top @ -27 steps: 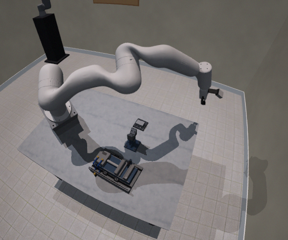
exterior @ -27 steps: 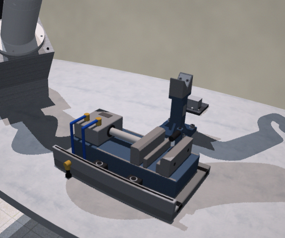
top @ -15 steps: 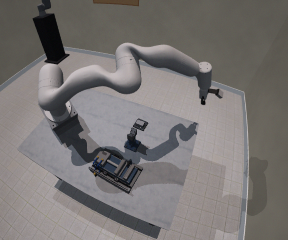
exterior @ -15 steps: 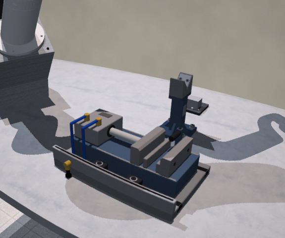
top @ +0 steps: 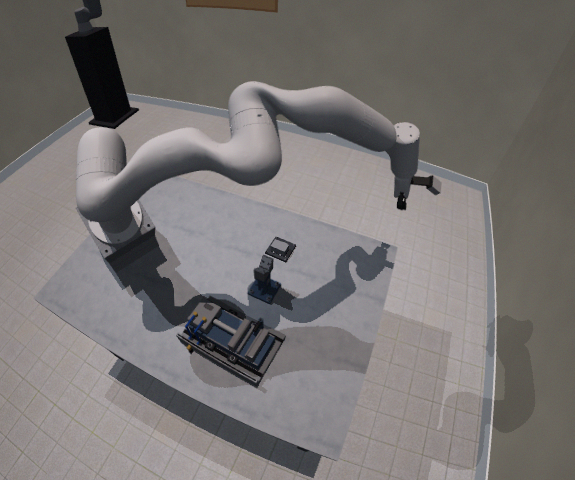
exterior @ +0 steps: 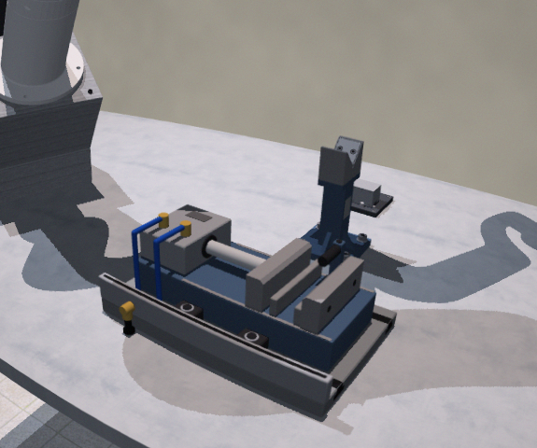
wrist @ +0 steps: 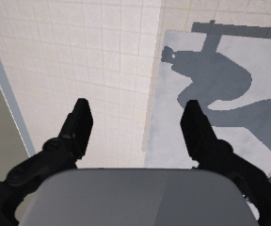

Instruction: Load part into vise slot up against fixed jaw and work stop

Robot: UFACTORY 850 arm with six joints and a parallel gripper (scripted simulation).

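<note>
Right now my hand is 39 cm past the part, 18 cm to the left of it and 27 cm above it. From my hand the other things lie so: black work stop 33 cm behind, 53 cm to the right, 20 cm below; dark infeed plate 39 cm behind, 17 cm to the right, 28 cm below; blue post 38 cm behind, 36 cm to the right, 23 cm below.
</note>
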